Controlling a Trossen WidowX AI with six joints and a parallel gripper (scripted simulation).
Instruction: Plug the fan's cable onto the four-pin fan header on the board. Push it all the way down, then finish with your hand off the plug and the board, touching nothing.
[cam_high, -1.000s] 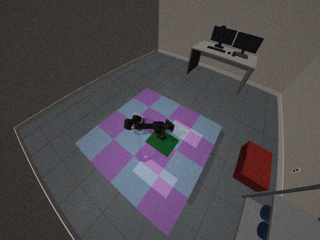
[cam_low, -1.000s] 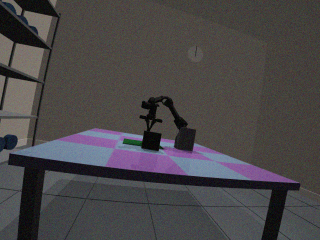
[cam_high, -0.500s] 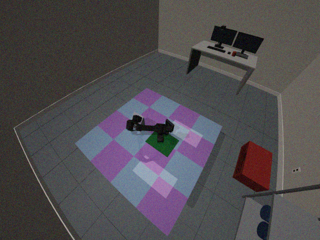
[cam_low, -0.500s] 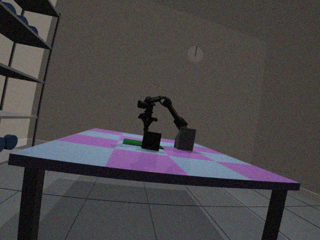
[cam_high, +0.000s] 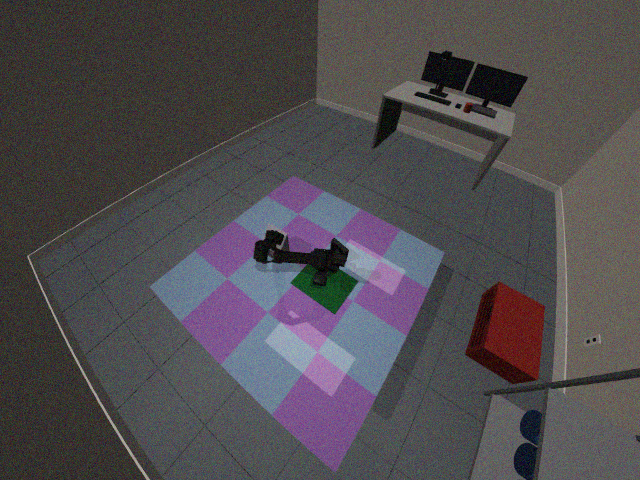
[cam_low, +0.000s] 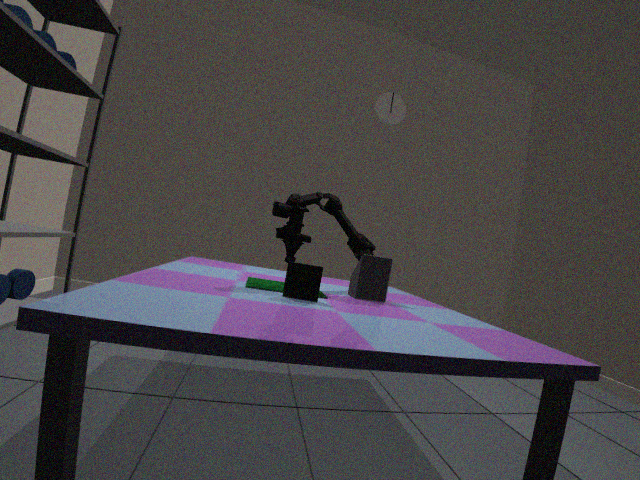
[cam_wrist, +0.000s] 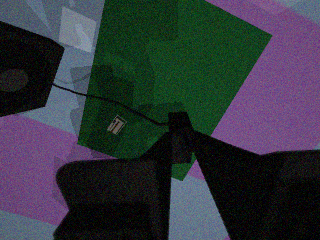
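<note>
My gripper tip is 13 cm above the green board and 3 cm to the right of it. The rest, counted from my gripper tip: white four-pin fan header (12 cm below, 9 cm to the left, 7 cm behind); black fan (22 cm to the left, 6 cm below, 3 cm behind); dark fan plug (1 cm below, 1 cm behind).
</note>
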